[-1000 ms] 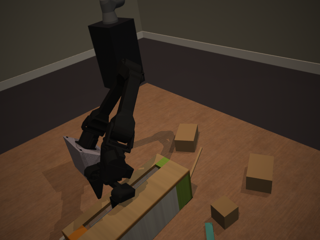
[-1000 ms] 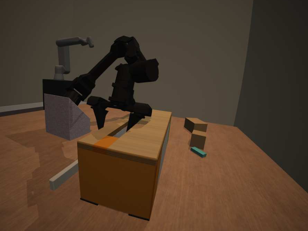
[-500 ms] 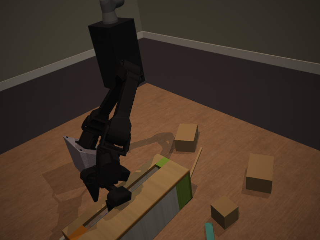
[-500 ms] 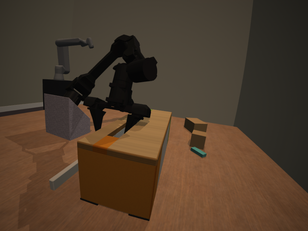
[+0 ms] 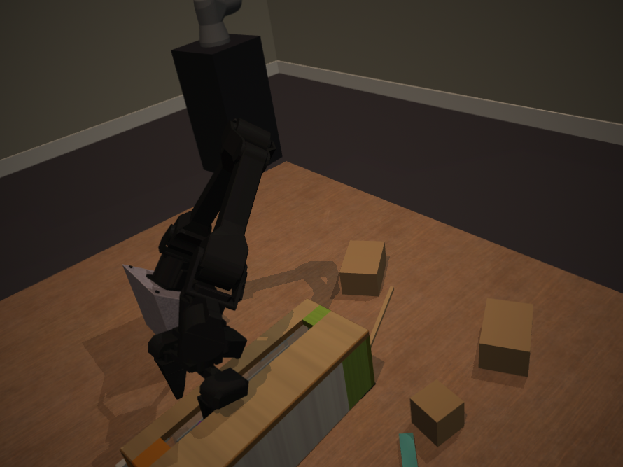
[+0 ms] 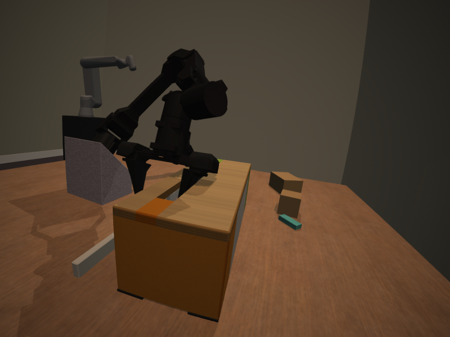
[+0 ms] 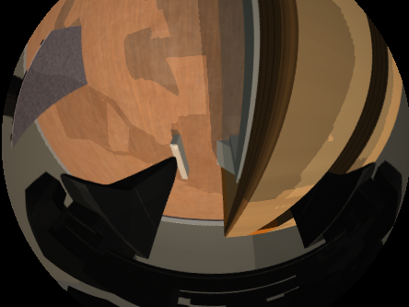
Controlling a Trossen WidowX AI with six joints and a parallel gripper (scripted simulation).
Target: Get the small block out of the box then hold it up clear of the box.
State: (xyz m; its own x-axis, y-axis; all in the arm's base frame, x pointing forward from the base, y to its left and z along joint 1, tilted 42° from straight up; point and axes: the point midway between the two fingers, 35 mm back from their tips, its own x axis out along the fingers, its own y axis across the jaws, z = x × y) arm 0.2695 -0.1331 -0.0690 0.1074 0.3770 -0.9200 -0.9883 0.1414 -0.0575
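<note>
Right now my gripper tip is 6 cm short of the purple block and 2 cm to the left of it. Round my gripper tip: thin stick (7 cm ahead, 40 cm to the left, 8 cm below); teal strip (28 cm ahead, 17 cm to the left, 8 cm below); wooden-topped box (4 cm ahead, 7 cm to the left, 2 cm below).
</note>
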